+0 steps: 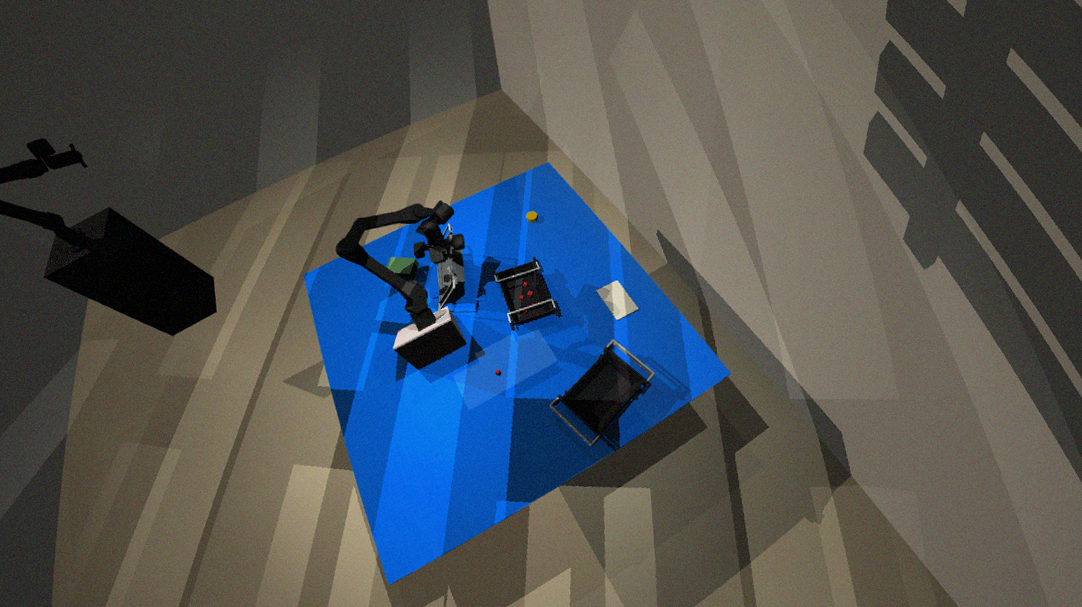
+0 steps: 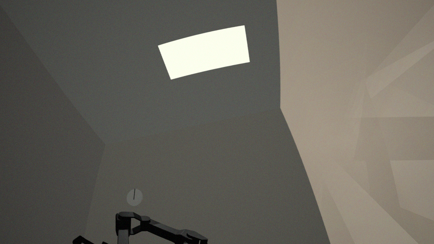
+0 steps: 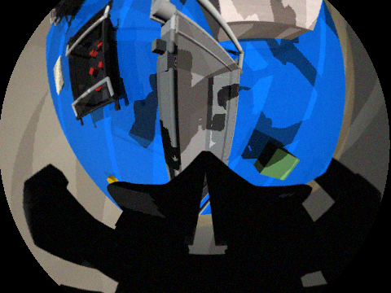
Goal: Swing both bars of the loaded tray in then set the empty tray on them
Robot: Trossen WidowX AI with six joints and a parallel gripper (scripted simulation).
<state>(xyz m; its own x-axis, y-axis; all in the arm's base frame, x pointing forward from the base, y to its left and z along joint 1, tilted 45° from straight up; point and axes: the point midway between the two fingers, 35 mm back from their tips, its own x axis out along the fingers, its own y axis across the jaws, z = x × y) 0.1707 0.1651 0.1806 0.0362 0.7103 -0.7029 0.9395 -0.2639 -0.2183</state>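
The tray is 20 mm behind my gripper tip, 10 mm to the left of it and 60 mm below it. Also, from my gripper tip: pale flat card (500 mm ahead, 460 mm to the right, 130 mm below); then yellow disc (440 mm ahead, 90 mm to the left, 120 mm below); then green block (180 mm behind, 160 mm to the left, 110 mm below).
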